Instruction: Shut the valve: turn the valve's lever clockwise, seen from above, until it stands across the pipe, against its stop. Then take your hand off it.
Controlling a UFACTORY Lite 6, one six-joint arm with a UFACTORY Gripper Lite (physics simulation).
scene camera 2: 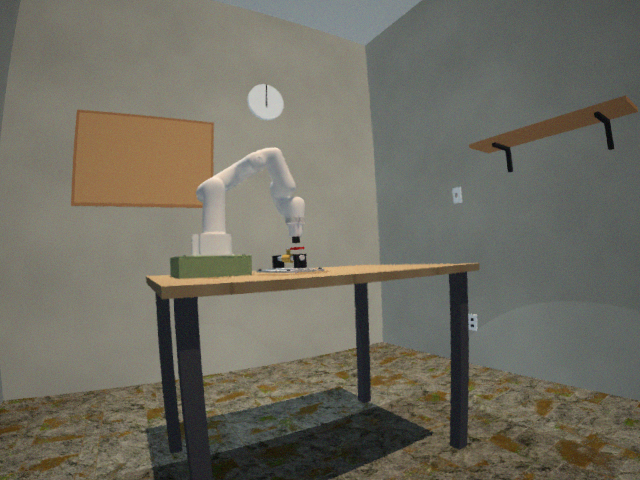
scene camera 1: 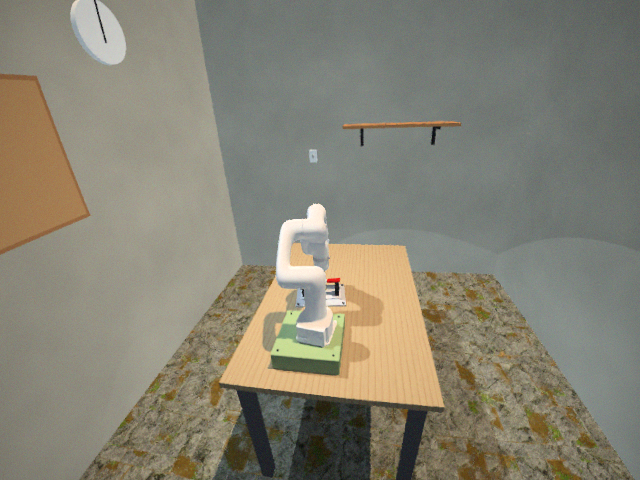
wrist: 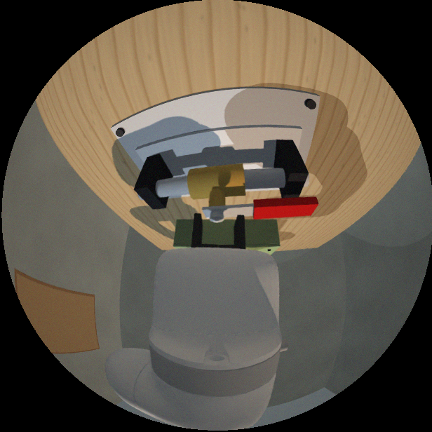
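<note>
The valve's brass body [scene camera 2: 285, 257] [wrist: 216, 181] sits on a grey pipe [wrist: 265, 178] held by two black brackets. The lever's red handle [scene camera 1: 333, 280] [scene camera 2: 297, 248] [wrist: 285, 208] points right in the wrist view, roughly along the pipe, not across it. The lever's grey pivot end [wrist: 216, 215] is on the brass stem. My gripper [scene camera 2: 295, 241] [wrist: 219, 218] is open and empty. It hangs a little above the lever, near the pivot end, with the red handle right of both fingers in the wrist view. In scene camera 1 the arm hides the fingers.
The valve stands on a white plate [scene camera 1: 338, 303] [wrist: 170, 113] with corner screws, on the wooden table [scene camera 1: 382, 361] [scene camera 2: 387, 270] [wrist: 220, 45]. The arm's green base block [scene camera 1: 307, 357] [scene camera 2: 209, 266] [wrist: 226, 231] is near the plate. Shadows fall across plate and table.
</note>
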